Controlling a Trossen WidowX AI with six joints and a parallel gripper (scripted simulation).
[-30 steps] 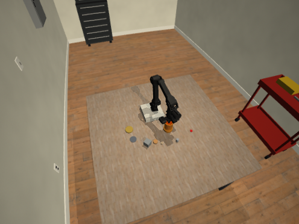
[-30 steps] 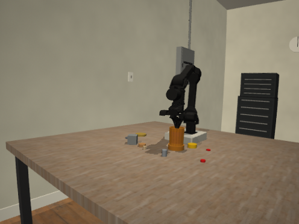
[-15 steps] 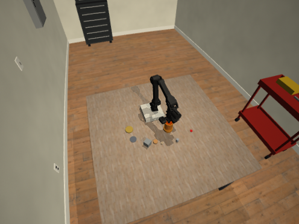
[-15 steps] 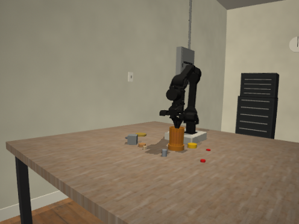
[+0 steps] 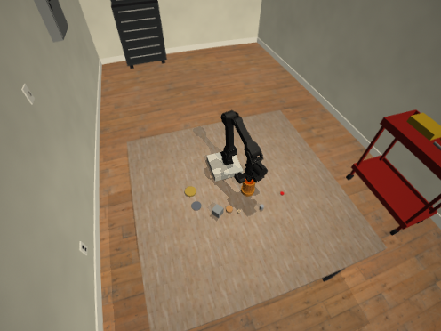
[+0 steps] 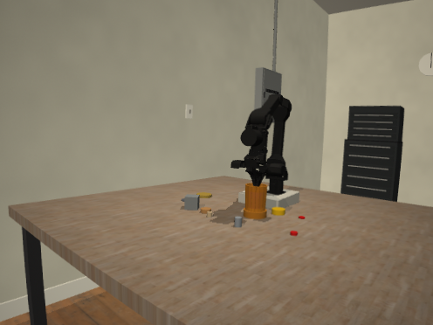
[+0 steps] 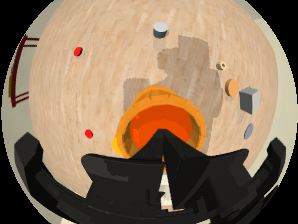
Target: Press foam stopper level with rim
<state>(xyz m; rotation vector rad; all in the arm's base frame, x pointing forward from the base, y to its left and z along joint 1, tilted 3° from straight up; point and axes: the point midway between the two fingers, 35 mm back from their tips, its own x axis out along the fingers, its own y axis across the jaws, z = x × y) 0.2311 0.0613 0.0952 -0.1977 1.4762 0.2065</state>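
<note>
Now: the orange foam stopper 4 cm below my hand. Round my hand: small tan disc: 10 cm ahead, 15 cm to the right, 12 cm below; yellow disc: 9 cm behind, 4 cm to the left, 12 cm below; small grey cylinder: 14 cm ahead, 4 cm to the left, 11 cm below.
</note>
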